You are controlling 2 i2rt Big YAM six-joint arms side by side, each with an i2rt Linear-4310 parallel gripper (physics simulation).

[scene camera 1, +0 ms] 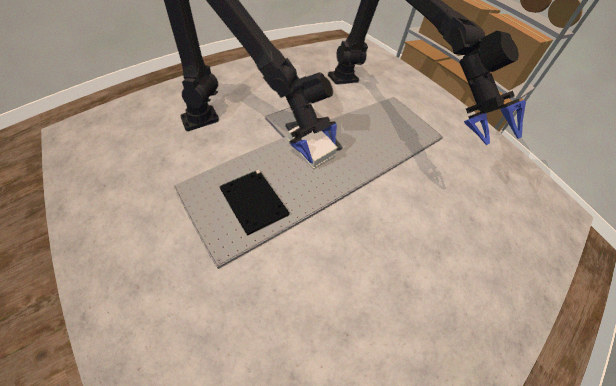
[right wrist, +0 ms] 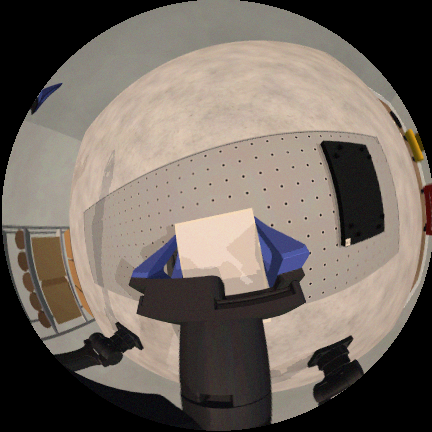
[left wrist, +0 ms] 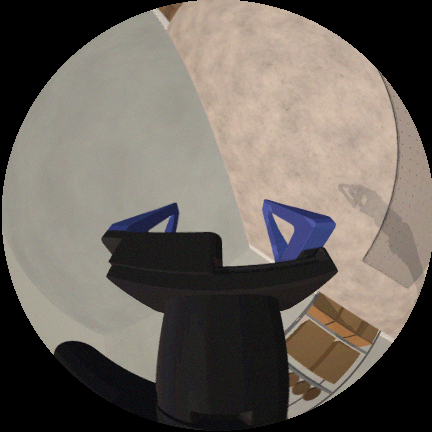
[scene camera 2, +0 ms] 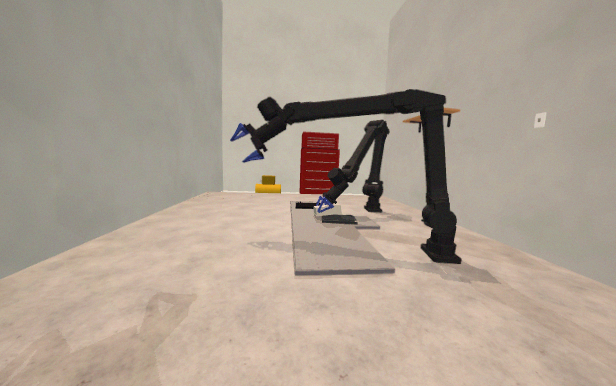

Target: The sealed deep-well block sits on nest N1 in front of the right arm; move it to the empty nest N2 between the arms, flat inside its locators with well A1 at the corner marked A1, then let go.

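Frame: origin at the left arm's base, x right, y up, z back, level; millimetres.
Seen in the pictures: left gripper, fingertip midpoint: [scene camera 1: 503,141] [left wrist: 219,205] [scene camera 2: 236,151]; right gripper, fingertip midpoint: [scene camera 1: 323,155] [right wrist: 215,226] [scene camera 2: 316,211]; left arm's base, link origin: [scene camera 1: 343,78] [right wrist: 129,334] [scene camera 2: 439,255]; right arm's base, link origin: [scene camera 1: 199,119] [right wrist: 329,350] [scene camera 2: 372,210].
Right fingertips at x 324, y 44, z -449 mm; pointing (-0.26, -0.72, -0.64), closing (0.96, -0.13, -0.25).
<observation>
Pixels of each thing's top centre, then the offset from my right fingertips to it. Level surfaces: height alone.
- pale sealed block, top centre: [right wrist: 217,285] [scene camera 1: 313,135] [scene camera 2: 327,203] dx +14, dy +40, dz +51 mm
- dark nest N2, top centre: [scene camera 1: 313,133] [scene camera 2: 338,216] dx -22, dy -14, dz +110 mm
- Nest N1, top centre: [right wrist: 366,185] [scene camera 1: 253,196] [scene camera 2: 309,203] dx +230, dy -10, dz -68 mm
- grey perforated board, surface height: dy -31 mm
The pale sealed block [scene camera 1: 324,149] [scene camera 2: 335,210] [right wrist: 220,245] is between the blue fingers of my right gripper [scene camera 1: 322,150] [scene camera 2: 324,205] [right wrist: 215,226], which is shut on it. The block is over or at the dark nest N2 [scene camera 2: 340,219] and covers most of it in scene camera 1; I cannot tell whether it touches the nest. The A1 corner mark of N2 and well A1 cannot be made out. Nest N1 [scene camera 1: 255,202] [scene camera 2: 304,205] [right wrist: 355,192] is a bare black plate with a small white tag at one corner. My left gripper [scene camera 1: 504,140] [scene camera 2: 238,151] [left wrist: 219,205] is open and empty, raised high.
Both nests are on a grey perforated board [scene camera 1: 375,145] [scene camera 2: 340,255] [right wrist: 240,175]. A smaller grey plate [scene camera 1: 276,118] [scene camera 2: 369,227] adjoins its rear edge. A shelf unit with boxes is beyond the left arm. A red tool chest [scene camera 2: 320,162] stands in the background.
</observation>
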